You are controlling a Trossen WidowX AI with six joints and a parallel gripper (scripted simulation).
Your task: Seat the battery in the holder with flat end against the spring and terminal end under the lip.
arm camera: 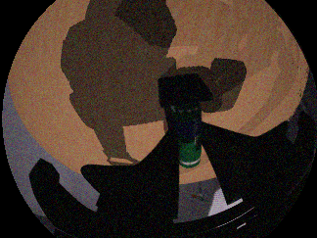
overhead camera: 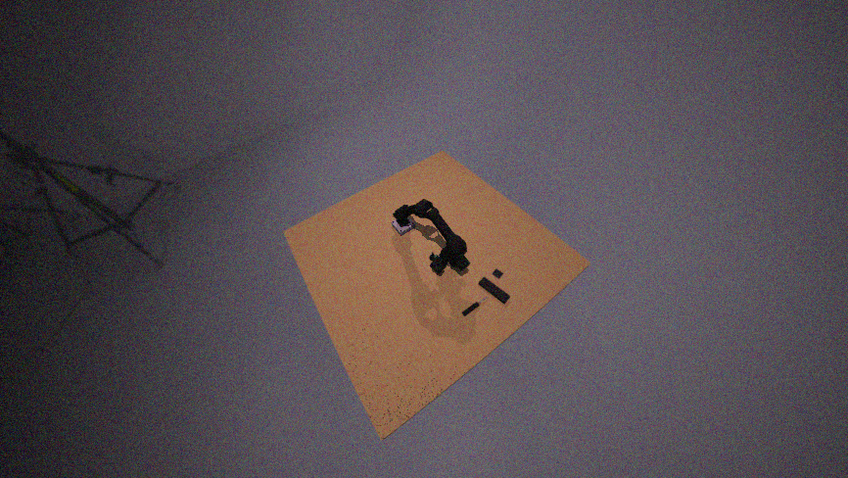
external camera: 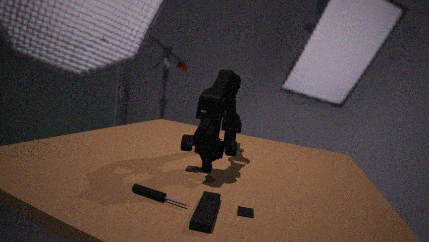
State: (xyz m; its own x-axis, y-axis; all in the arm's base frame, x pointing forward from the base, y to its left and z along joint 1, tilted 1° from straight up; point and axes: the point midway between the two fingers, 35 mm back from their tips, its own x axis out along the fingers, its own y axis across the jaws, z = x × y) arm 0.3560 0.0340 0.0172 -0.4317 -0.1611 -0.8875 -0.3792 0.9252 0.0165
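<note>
Right now my gripper tip is 10 mm below the battery. From my gripper tip the other things lie so: black-handled screwdriver 310 mm ahead, 10 mm to the left, 10 mm below; then black remote control 300 mm ahead, 130 mm to the left, 10 mm below; then battery cover 230 mm ahead, 210 mm to the left, 20 mm below.
</note>
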